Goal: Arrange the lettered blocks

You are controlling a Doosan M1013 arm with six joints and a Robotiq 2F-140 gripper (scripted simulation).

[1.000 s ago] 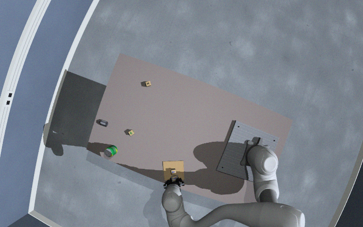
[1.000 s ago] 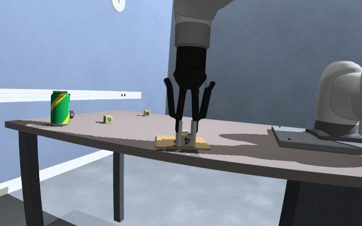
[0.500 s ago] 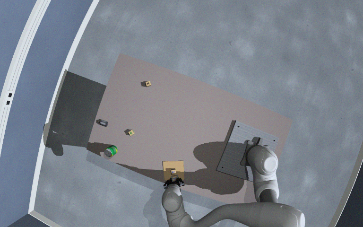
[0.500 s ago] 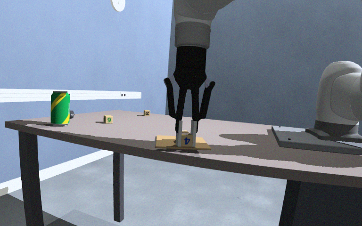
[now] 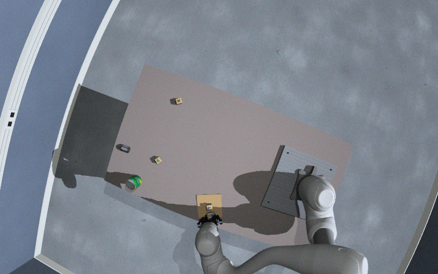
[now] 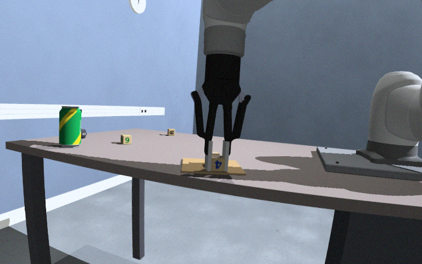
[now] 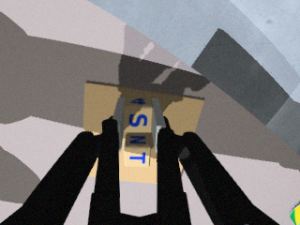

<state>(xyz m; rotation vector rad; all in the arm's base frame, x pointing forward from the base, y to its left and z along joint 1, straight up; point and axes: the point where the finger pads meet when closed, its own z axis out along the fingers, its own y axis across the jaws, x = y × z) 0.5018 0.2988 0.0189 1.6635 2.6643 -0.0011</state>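
Now: the wooden block 2 cm ahead of my hand, 4 cm to the right of it and 2 cm below it. The rest, counted from my hand: yellow can: 47 cm ahead, 6 cm to the right, 3 cm above; then tan mat: 2 cm ahead, 4 cm to the right, 4 cm below; then small dark object: 60 cm ahead, 22 cm to the right, 2 cm below.
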